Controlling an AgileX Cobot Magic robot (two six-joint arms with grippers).
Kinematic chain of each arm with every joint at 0, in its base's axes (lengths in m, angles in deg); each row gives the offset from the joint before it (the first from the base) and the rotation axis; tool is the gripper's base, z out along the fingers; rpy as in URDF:
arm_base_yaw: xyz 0 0 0.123 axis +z
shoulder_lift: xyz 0 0 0 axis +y
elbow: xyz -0.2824 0 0.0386 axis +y
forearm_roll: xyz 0.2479 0 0.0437 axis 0.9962 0 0.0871
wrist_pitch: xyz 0 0 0 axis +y
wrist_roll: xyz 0.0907 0 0.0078 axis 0.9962 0 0.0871
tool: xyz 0 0 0 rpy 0 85 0
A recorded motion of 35 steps. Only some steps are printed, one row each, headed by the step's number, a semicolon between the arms.
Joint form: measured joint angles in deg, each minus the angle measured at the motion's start. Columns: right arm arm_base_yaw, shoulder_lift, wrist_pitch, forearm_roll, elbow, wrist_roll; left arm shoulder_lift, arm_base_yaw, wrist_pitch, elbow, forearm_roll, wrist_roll.
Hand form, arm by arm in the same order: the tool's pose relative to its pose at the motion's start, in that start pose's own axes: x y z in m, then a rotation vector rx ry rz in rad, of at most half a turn. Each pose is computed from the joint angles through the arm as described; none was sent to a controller.
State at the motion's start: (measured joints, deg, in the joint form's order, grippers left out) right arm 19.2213 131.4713 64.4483 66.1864 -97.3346 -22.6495; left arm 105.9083 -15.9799 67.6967 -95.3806 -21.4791 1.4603
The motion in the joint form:
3: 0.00 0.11 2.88 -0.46 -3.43 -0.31; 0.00 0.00 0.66 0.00 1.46 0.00
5: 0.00 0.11 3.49 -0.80 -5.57 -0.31; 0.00 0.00 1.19 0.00 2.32 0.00
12: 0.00 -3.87 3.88 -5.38 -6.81 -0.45; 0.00 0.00 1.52 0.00 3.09 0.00
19: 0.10 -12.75 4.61 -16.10 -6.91 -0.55; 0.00 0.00 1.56 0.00 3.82 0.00
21: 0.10 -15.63 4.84 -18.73 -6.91 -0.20; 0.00 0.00 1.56 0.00 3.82 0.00
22: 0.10 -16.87 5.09 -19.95 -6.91 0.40; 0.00 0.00 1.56 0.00 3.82 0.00
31: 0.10 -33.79 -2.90 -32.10 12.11 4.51; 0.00 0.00 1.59 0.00 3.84 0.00
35: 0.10 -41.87 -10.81 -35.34 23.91 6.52; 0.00 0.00 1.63 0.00 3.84 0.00
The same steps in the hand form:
3: -0.0046 0.0136 -0.0058 -0.0235 0.0190 -0.0570; 0.0011 0.0021 0.0000 -0.0233 0.0121 0.0095
5: -0.0087 0.0218 -0.0098 -0.0290 0.0114 -0.0906; 0.0020 0.0034 -0.0001 -0.0371 0.0217 0.0150
12: -0.0053 0.0477 -0.0305 0.0235 -0.0071 -0.1982; 0.0025 0.0045 -0.0002 -0.0495 0.0278 0.0198
19: 0.0130 0.0914 -0.0725 0.1686 -0.0384 -0.3887; 0.0026 0.0056 -0.0002 -0.0613 0.0288 0.0245
21: 0.0203 0.1056 -0.0864 0.2048 -0.0572 -0.4349; 0.0026 0.0056 -0.0002 -0.0613 0.0288 0.0245
22: 0.0239 0.1115 -0.0924 0.2213 -0.0638 -0.4467; 0.0026 0.0056 -0.0002 -0.0613 0.0288 0.0245
31: 0.0867 0.1103 -0.1280 0.4382 -0.1490 -0.4380; 0.0026 0.0056 -0.0002 -0.0616 0.0293 0.0246
35: 0.1190 0.0961 -0.1360 0.5085 -0.2342 -0.4122; 0.0027 0.0056 -0.0002 -0.0616 0.0300 0.0246

